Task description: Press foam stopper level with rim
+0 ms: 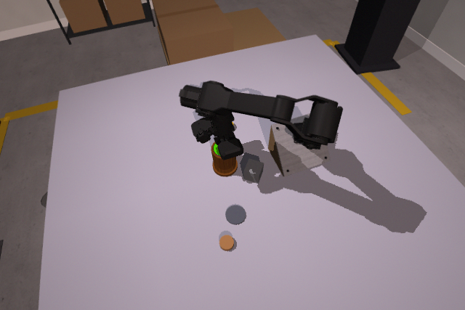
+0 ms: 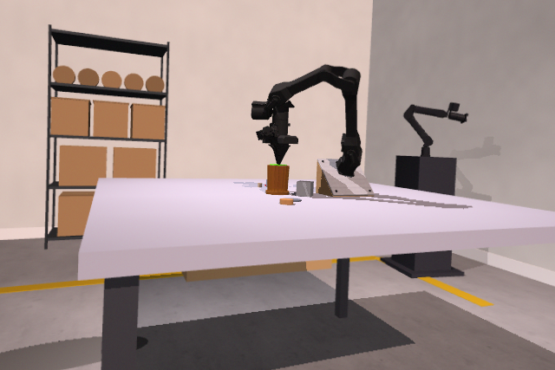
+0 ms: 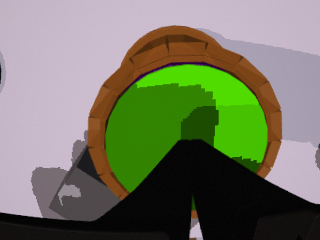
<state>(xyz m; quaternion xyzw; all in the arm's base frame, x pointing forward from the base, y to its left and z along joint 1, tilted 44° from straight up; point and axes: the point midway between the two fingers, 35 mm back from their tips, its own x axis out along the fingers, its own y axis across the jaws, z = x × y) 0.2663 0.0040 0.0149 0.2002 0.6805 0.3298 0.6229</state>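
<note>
My gripper is now 50 mm above the bright green foam stopper. Also, from my hand: orange disc (260 mm to the left, 130 mm below, 40 mm ahead); grey cube (110 mm below, 80 mm behind, 50 mm to the left); dark grey disc (180 mm to the left, 140 mm below).
</note>
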